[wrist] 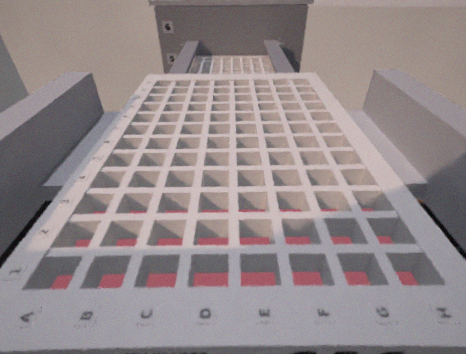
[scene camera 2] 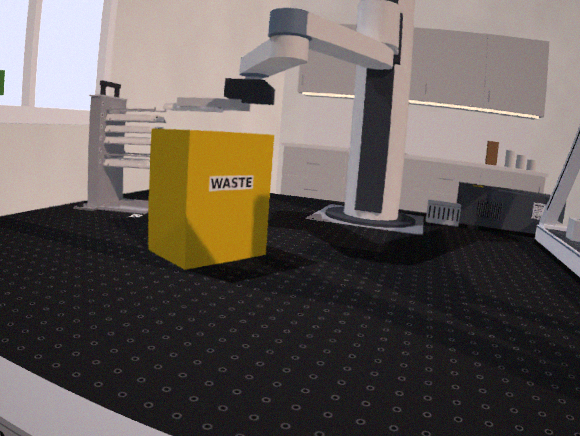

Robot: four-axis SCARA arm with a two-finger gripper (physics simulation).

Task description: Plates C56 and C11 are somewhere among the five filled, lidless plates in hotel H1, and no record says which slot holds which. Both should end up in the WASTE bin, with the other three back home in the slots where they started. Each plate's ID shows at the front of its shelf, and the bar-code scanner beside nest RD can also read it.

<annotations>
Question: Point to a hotel H1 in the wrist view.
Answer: At 219, 35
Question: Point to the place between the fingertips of my gripper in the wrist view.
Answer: At 232, 98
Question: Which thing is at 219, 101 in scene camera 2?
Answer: My gripper.
</annotations>
